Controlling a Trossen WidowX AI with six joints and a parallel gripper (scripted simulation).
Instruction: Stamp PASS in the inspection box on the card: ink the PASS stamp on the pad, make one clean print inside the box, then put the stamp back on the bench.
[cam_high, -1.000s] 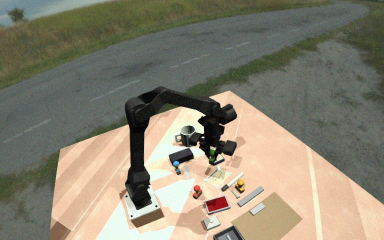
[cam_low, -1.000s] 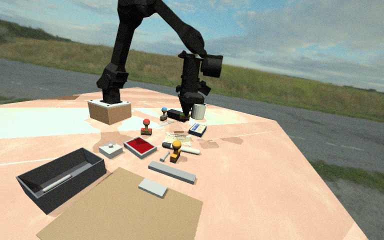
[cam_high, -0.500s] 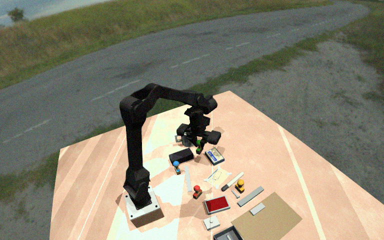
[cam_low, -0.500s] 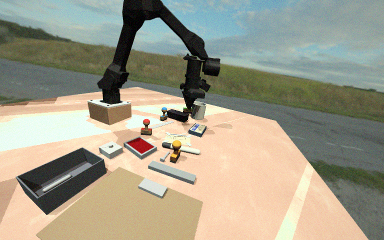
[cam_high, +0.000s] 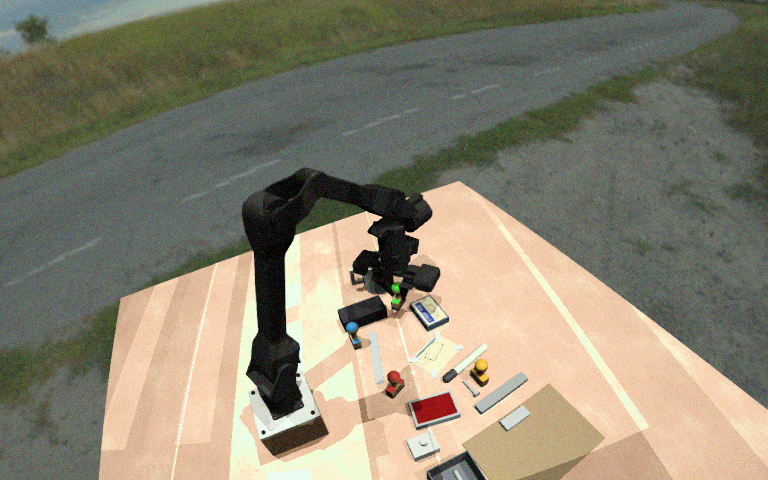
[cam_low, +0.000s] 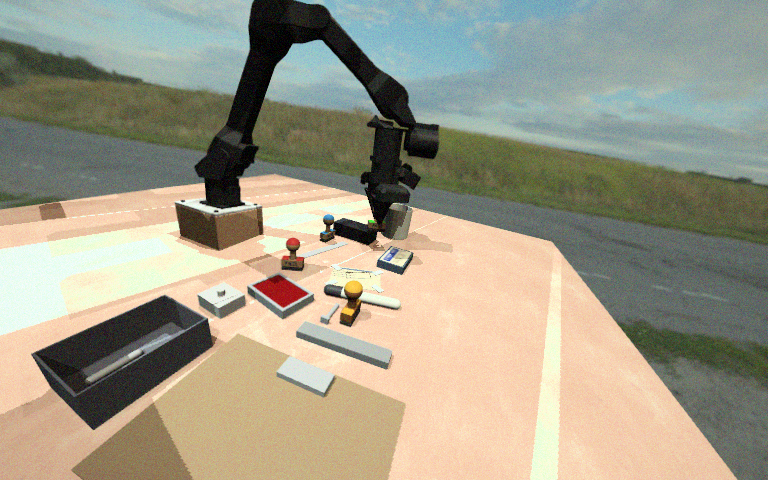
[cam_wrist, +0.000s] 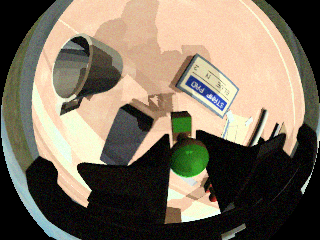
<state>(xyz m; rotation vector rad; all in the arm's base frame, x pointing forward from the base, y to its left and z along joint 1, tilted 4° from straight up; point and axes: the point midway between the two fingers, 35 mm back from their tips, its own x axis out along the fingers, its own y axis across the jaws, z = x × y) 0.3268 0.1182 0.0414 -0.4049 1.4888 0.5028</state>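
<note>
The blue stamp pad lies 6 cm ahead of my gripper tip, 3 cm to the right of it and 6 cm below it. Also, from my gripper tip: blue-knobbed stamp (13 cm behind, 6 cm below); green-knobbed stamp (right at my gripper tip); black box (7 cm behind, 6 cm to the left, 6 cm below).
</note>
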